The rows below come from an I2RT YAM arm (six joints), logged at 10 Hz.
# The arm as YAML. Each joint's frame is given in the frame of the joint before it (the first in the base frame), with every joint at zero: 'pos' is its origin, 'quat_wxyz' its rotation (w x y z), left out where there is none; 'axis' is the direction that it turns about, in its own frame. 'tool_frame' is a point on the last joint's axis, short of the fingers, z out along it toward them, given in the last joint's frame.
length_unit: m
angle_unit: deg
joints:
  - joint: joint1
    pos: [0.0, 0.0, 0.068]
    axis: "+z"
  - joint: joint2
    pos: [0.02, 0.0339, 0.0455]
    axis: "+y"
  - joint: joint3
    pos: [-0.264, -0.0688, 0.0]
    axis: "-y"
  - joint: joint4
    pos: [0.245, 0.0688, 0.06]
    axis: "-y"
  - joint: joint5
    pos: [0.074, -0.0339, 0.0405]
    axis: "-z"
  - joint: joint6
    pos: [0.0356, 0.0, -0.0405]
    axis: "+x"
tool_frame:
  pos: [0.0, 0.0, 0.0]
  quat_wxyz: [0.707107, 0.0, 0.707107, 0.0]
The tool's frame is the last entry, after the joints.
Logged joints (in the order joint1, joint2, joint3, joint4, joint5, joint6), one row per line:
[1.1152, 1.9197, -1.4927, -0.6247, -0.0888, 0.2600]
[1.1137, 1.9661, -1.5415, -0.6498, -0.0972, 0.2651]
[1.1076, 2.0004, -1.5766, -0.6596, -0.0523, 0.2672]
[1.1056, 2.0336, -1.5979, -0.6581, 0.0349, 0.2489]
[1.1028, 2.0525, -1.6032, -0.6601, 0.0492, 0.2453]
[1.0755, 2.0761, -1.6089, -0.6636, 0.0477, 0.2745]
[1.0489, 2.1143, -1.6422, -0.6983, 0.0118, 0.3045]
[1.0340, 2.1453, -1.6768, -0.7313, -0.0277, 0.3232]
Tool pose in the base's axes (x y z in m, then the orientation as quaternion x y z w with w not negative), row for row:
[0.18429, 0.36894, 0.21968, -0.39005, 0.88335, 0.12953, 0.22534]
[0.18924, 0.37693, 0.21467, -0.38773, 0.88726, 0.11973, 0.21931]
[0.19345, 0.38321, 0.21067, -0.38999, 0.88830, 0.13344, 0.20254]
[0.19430, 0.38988, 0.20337, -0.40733, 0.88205, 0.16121, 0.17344]
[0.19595, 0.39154, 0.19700, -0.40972, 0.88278, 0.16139, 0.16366]
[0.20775, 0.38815, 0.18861, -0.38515, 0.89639, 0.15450, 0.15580]
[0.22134, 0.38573, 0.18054, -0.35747, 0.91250, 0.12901, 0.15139]
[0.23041, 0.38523, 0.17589, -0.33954, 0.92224, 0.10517, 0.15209]
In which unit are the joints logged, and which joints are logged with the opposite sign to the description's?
The joints are logged in radians. Opposite sign: joint3, joint5.
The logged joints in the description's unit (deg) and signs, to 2 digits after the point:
[63.90, 109.99, 85.53, -35.79, 5.09, 14.90]
[63.81, 112.65, 88.32, -37.23, 5.57, 15.19]
[63.46, 114.61, 90.33, -37.79, 3.00, 15.31]
[63.35, 116.52, 91.55, -37.71, -2.00, 14.26]
[63.19, 117.60, 91.86, -37.82, -2.82, 14.05]
[61.62, 118.95, 92.18, -38.02, -2.73, 15.73]
[60.10, 121.14, 94.09, -40.01, -0.68, 17.45]
[59.24, 122.92, 96.07, -41.90, 1.59, 18.52]

